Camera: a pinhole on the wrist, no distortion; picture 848 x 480 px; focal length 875.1 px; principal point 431.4 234.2 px. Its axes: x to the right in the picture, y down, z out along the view. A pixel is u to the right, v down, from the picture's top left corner.
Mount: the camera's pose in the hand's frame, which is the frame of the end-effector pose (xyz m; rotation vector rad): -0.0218 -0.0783 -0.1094 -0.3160 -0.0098 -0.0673
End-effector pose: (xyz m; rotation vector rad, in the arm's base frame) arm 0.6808 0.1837 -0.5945 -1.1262 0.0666 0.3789
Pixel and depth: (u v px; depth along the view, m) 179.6 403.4 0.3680
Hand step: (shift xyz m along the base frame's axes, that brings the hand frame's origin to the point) -0.1803 0.2015 0.0278
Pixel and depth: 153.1 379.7 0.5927
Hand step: -0.3166 0.3992 0.0480
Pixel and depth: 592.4 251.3 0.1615
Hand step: 0.0105 0.0310 0.0405
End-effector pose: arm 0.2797 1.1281 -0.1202 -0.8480 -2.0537 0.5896
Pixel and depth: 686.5 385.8 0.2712
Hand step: -0.1219 0.0606 -0.0743
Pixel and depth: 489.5 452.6 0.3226
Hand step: -0.1101 0.0499 -0.1570
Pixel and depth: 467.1 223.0 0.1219
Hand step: -0.0135 -0.0412 0.0152
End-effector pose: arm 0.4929 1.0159 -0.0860 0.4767 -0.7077 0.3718
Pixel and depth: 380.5 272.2 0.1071
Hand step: 0.0046 -0.0330 -0.0368
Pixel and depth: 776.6 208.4 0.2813
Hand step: -0.0208 -0.0772 0.1673
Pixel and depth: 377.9 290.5 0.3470
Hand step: -0.1662 -0.0771 0.1275
